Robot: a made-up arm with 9 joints. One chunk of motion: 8 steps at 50 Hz.
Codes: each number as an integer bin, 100 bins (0 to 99) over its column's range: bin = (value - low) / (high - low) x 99, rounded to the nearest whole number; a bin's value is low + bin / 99 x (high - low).
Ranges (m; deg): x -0.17..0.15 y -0.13..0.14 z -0.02..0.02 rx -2..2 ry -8..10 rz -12..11
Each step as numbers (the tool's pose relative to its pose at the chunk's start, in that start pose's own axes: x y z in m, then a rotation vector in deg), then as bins.
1 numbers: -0.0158 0.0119 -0.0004 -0.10 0.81 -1.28
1 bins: 48 52 49 47 48 46
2 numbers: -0.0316 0.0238 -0.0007 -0.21 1.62 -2.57
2 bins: 43 56 48 44 53 41
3 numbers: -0.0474 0.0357 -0.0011 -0.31 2.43 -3.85
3 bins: 38 61 47 42 57 35
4 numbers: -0.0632 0.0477 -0.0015 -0.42 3.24 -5.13
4 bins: 33 65 46 39 62 30
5 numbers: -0.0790 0.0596 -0.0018 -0.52 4.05 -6.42
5 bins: 28 70 45 37 66 24
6 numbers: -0.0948 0.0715 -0.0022 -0.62 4.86 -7.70
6 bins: 23 74 44 34 71 19
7 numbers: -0.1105 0.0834 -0.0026 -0.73 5.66 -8.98
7 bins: 18 78 43 31 75 13
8 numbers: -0.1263 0.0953 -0.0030 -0.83 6.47 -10.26
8 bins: 14 83 42 29 80 7
